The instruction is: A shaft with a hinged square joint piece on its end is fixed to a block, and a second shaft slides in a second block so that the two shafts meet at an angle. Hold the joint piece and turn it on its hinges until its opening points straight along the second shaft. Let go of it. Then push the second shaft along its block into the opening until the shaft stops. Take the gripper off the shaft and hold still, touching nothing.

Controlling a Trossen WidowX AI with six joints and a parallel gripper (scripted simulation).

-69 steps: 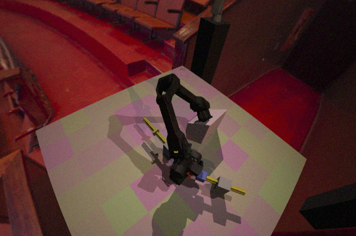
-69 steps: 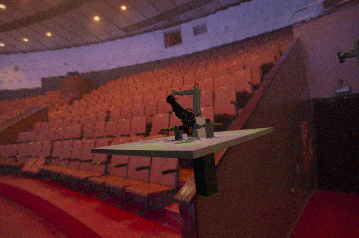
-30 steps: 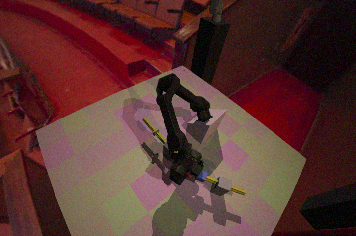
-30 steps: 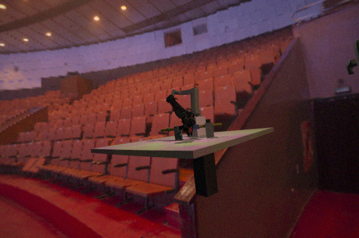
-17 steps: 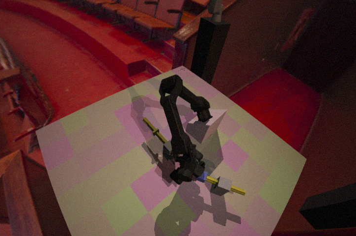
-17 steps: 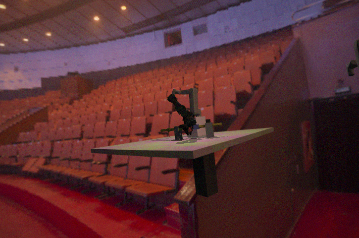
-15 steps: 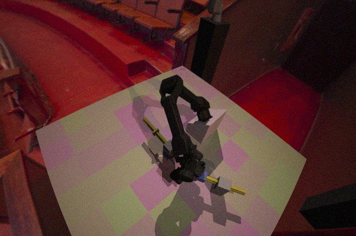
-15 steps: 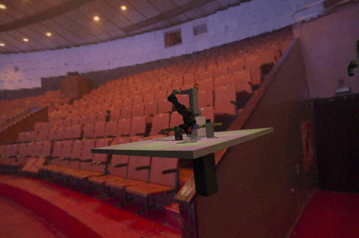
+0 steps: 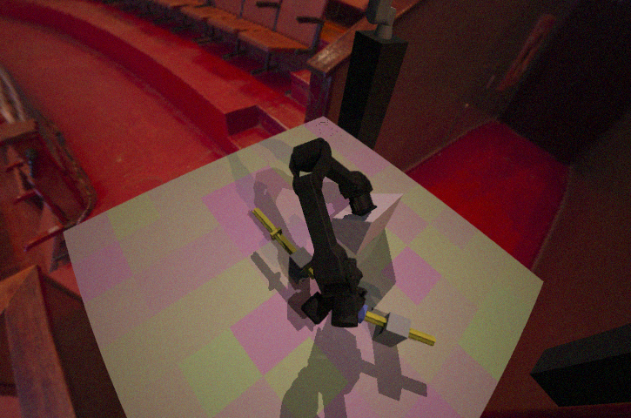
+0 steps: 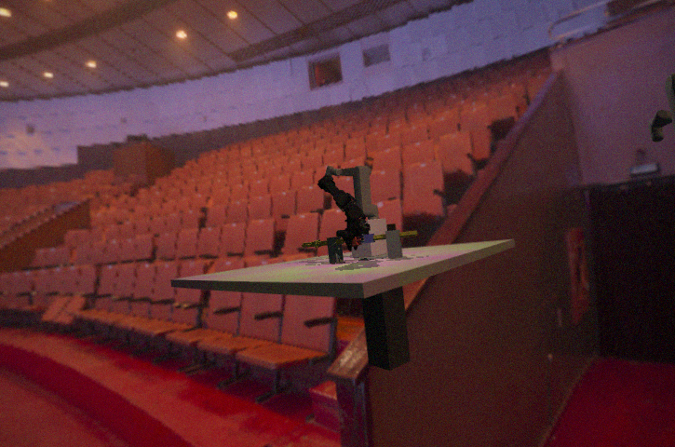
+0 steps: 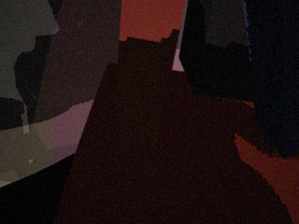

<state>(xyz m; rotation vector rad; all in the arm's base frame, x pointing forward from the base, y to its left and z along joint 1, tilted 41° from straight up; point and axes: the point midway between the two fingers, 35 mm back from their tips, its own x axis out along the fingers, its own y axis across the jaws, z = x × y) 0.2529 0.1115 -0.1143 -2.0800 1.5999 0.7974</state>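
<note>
Right now the red square joint piece is 40 mm above my gripper tip and 20 mm to the left of it.
</note>
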